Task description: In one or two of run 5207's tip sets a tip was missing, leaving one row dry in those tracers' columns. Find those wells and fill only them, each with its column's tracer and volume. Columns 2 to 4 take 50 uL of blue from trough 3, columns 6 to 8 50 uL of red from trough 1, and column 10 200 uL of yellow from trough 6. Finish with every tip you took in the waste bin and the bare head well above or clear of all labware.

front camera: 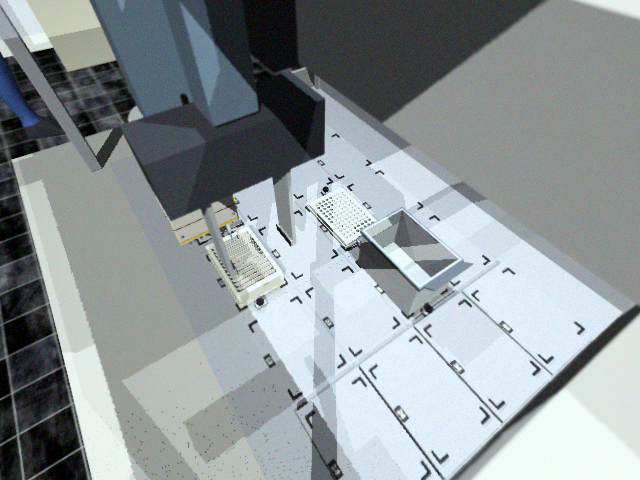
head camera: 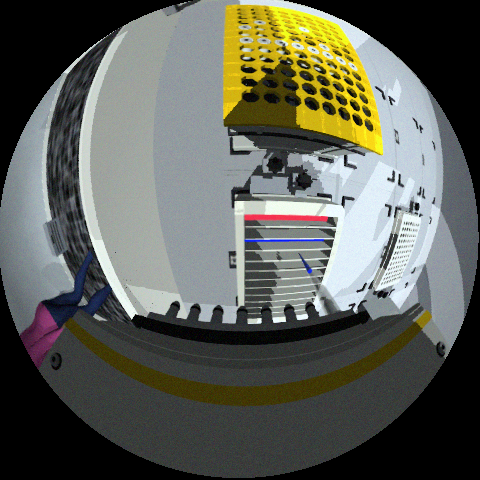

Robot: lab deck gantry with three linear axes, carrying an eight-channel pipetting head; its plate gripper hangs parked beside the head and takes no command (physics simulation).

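The pipetting head (front camera: 222, 160) is above the trough rack (front camera: 266, 286) (head camera: 239, 270). In the head view, several dark channel ends form a row. One lowered grey barrel ends in a tip (head camera: 306, 264) with blue in it, over the rack's right part; its height is unclear. Red liquid (head camera: 285, 218) and blue liquid (head camera: 285, 240) show in two troughs. The yellow-topped tip rack (head camera: 340, 131) holds several pale-collared tips. The white plate (front camera: 343, 217) (head camera: 402, 250) has yellow wells; smaller details are unclear. The waste bin (front camera: 439, 281) stands beside it. A gripper blade hangs beside the head; its jaw state is unclear.
Two dark round knobs (head camera: 275, 164) (head camera: 304, 180) lie between the tip rack and the trough rack. A grey frame post (front camera: 62, 95) stands at the deck's left. A person (head camera: 47, 320) shows beyond the deck edge.
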